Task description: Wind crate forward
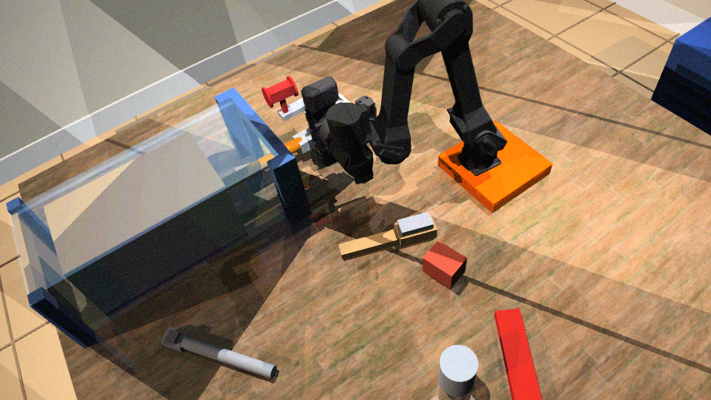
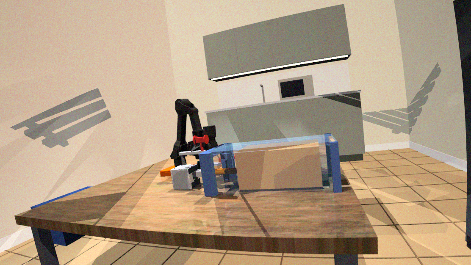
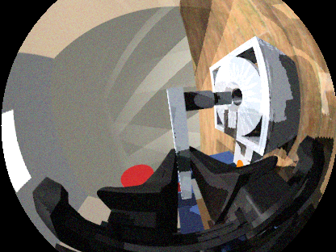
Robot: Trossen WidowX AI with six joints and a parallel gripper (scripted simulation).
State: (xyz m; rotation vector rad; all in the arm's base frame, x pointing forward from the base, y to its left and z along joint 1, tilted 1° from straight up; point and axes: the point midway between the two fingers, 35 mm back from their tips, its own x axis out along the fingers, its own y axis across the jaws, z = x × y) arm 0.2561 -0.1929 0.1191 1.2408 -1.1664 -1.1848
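The winch handle lies 10 mm ahead of my gripper tip, 10 mm to the left of it and 10 mm above it. From my gripper tip the other things lie so: red knob: 50 mm ahead, 10 mm to the left, 40 mm above; wooden brush: 20 mm behind, 280 mm to the left, 130 mm below; grey winch: 70 mm behind, 10 mm to the right, 120 mm below.
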